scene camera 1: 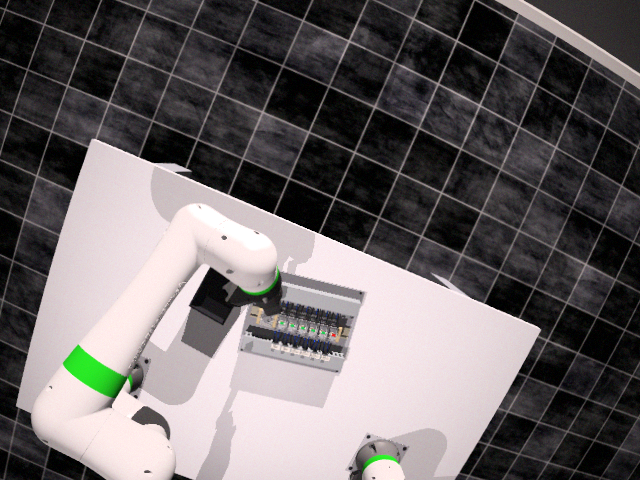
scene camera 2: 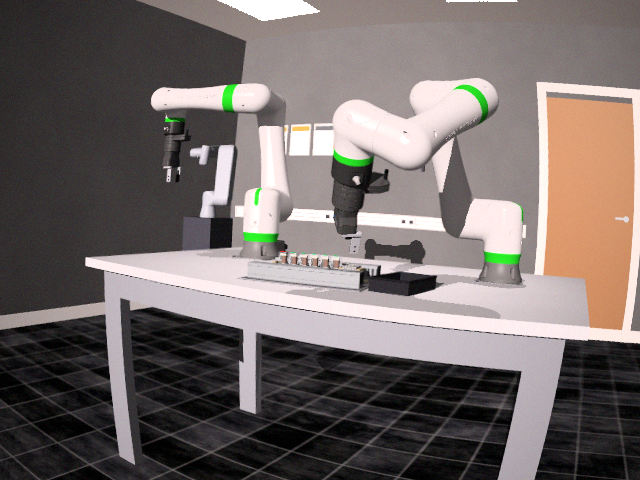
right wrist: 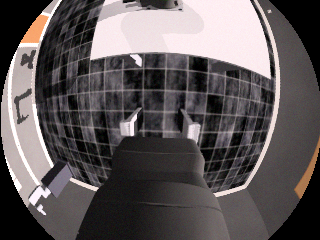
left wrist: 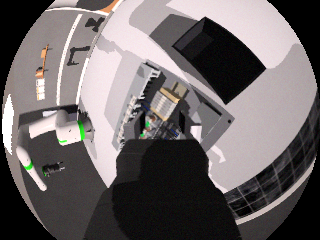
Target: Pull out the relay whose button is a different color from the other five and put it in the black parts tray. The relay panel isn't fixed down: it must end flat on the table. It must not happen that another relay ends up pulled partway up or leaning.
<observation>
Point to a black parts tray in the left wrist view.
At 226, 61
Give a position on a grey relay panel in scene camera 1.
345, 302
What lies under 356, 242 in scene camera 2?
My left gripper.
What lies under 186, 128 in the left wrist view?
My left gripper.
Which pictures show the black parts tray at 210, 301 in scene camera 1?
Scene camera 1, scene camera 2 and the left wrist view only.
</observation>
